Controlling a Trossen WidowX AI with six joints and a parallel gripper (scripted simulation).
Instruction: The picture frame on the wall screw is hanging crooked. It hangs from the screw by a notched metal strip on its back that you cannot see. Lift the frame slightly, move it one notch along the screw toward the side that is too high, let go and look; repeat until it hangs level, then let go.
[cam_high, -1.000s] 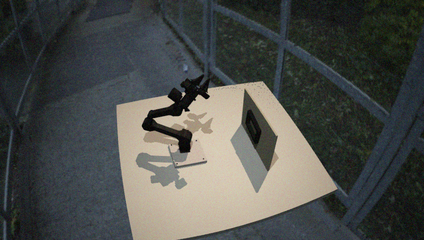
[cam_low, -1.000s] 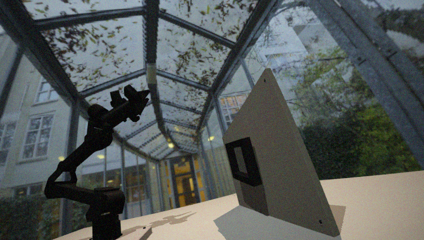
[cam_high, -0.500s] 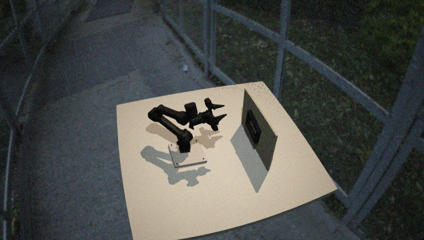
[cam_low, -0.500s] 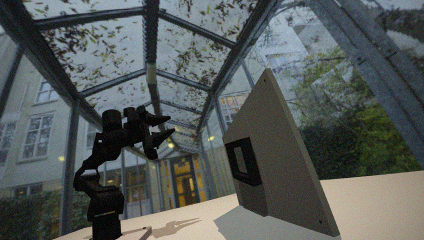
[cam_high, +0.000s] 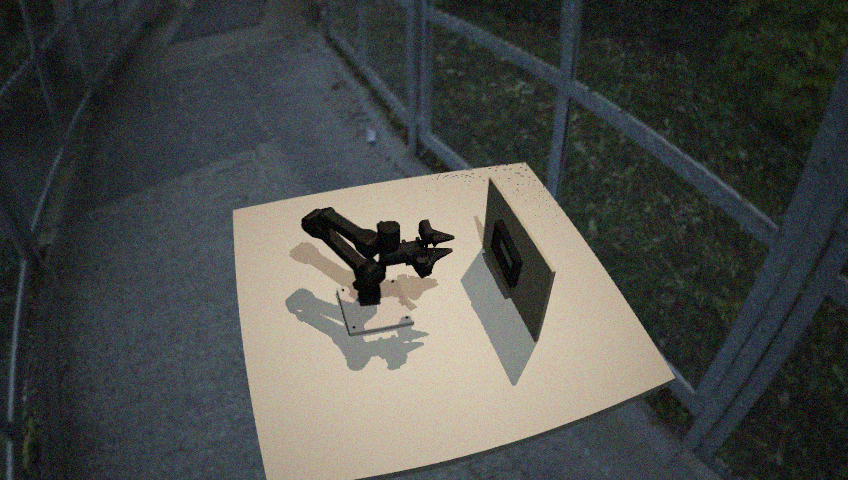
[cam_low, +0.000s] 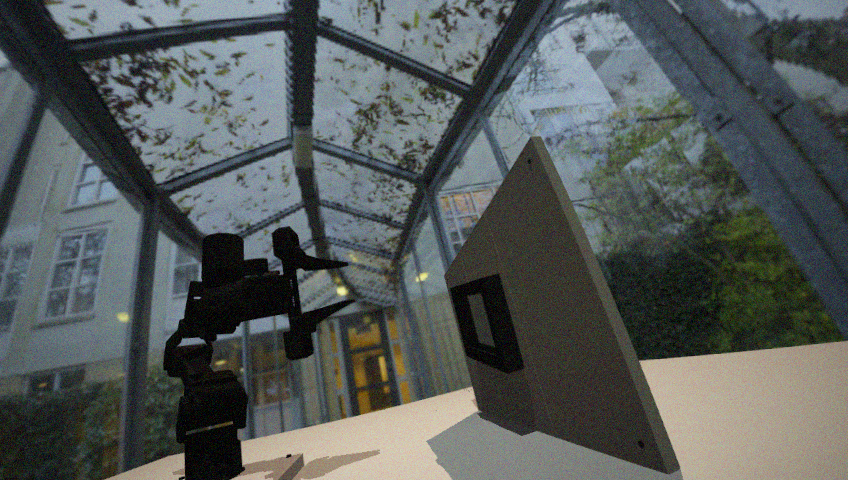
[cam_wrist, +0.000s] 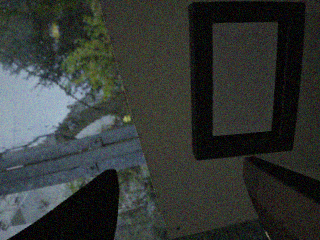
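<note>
Right now the black picture frame is 190 mm ahead of my gripper tip, 30 mm to the left of it and 100 mm below it. Also, from my gripper tip: grey wall panel (200 mm ahead, 20 mm to the left, 100 mm below).
</note>
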